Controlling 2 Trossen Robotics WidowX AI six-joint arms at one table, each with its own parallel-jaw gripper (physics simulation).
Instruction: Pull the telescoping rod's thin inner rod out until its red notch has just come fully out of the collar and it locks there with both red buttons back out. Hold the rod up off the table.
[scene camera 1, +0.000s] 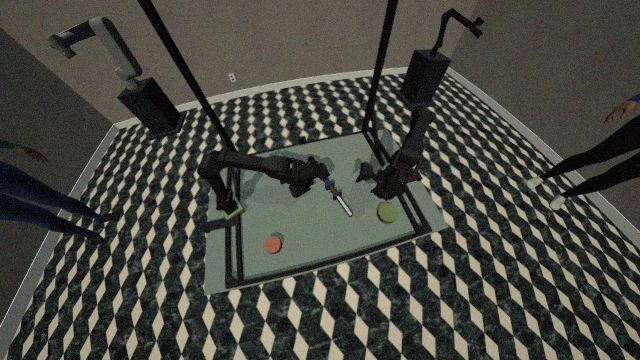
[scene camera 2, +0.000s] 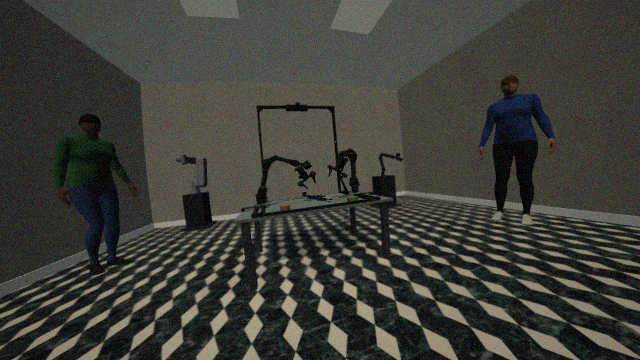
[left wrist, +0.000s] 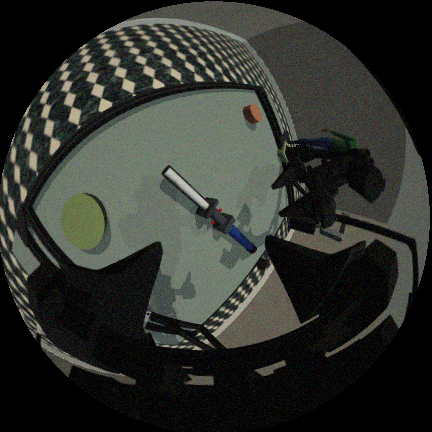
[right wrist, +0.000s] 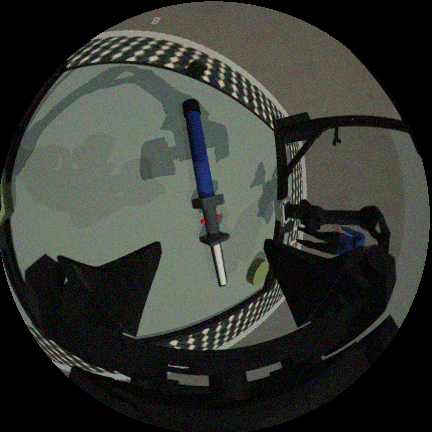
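The telescoping rod lies on the table. Its blue outer tube (scene camera 1: 327, 181) (left wrist: 241, 237) (right wrist: 199, 155) has a black end cap. The dark grey collar (scene camera 1: 334, 190) (left wrist: 218, 217) (right wrist: 212, 223) has a flange at each end, with red buttons (left wrist: 220, 210) (right wrist: 203, 221) showing on both sides. The pale inner rod (scene camera 1: 345, 206) (left wrist: 185, 187) (right wrist: 219, 265) sticks out of the collar; no red notch can be made out. My left gripper (left wrist: 213, 244) is open and empty, above and to the right of the rod in scene camera 1. My right gripper (right wrist: 212, 246) (scene camera 2: 311, 182) is open and empty, above the table near the blue end.
A green disc (scene camera 1: 387, 212) (left wrist: 83, 221) (right wrist: 258, 272) lies beyond the inner rod's tip, to its right in scene camera 1. An orange disc (scene camera 1: 272, 244) (scene camera 2: 284, 207) (left wrist: 253, 114) lies near the front left. Black frame bars (scene camera 1: 325, 267) edge the table (scene camera 1: 310, 240).
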